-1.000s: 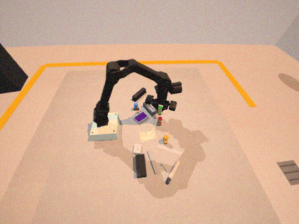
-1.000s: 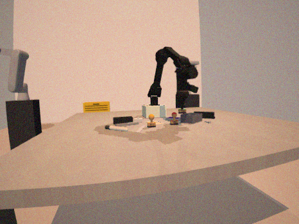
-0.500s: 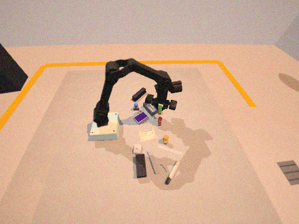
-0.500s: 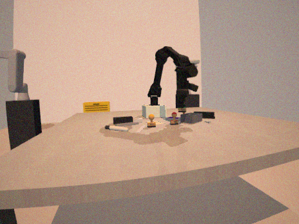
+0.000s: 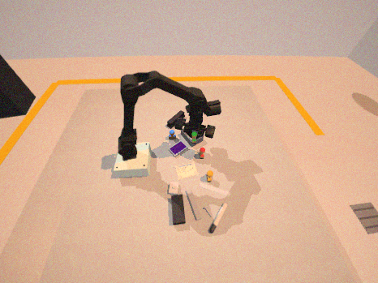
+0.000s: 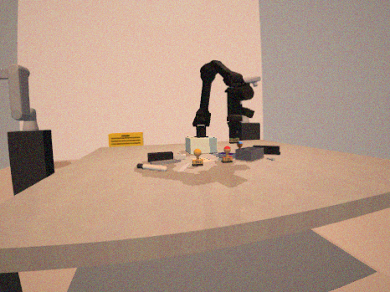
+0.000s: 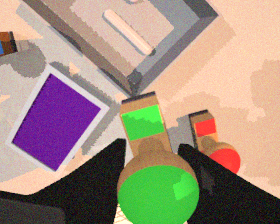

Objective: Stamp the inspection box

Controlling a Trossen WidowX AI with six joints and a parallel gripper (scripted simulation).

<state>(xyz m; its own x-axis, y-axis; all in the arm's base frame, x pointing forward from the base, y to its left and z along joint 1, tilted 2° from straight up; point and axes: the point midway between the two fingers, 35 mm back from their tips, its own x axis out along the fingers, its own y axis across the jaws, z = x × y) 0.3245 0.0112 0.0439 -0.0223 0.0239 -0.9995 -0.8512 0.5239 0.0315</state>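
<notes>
My gripper tip is now 9 cm above the purple ink pad, 8 cm past it and 1 cm to the right of it. The rest, counted from my gripper tip: green-knobbed stamp: right at my gripper tip; then grey tray: 8 cm below, 7 cm to the left, 1 cm ahead; then red-knobbed stamp: 7 cm below, 6 cm to the right, 3 cm ahead.
</notes>
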